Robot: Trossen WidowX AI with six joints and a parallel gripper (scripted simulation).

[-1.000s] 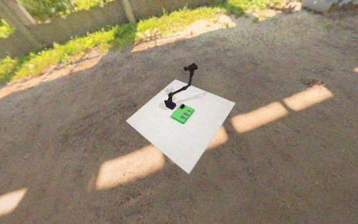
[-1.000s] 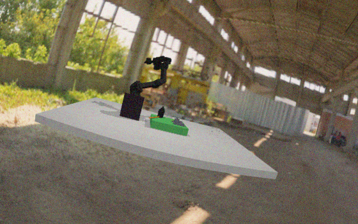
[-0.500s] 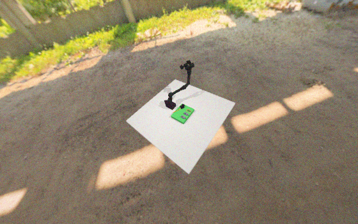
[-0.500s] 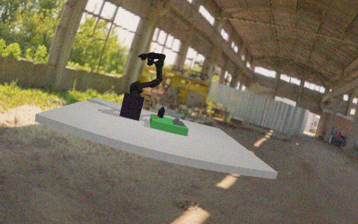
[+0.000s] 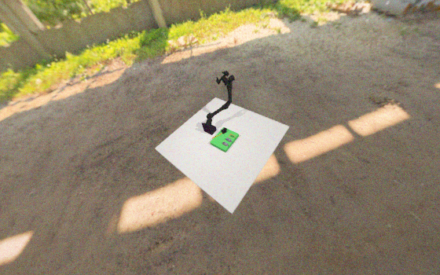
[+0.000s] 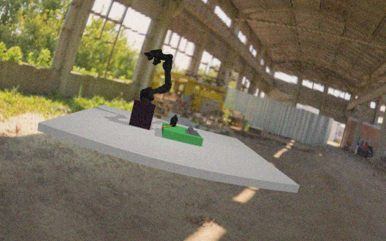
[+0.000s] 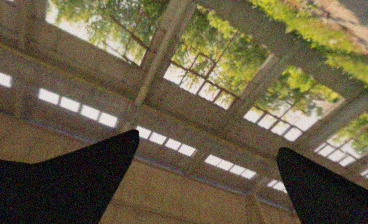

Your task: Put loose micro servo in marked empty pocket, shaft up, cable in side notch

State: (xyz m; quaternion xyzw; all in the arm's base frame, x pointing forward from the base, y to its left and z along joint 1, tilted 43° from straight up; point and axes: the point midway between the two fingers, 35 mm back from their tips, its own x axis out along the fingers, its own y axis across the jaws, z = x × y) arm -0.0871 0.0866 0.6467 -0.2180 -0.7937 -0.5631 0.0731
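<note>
The green deck lies 550 mm to the right of my gripper tip, 530 mm below it and 330 mm ahead of it.
</note>
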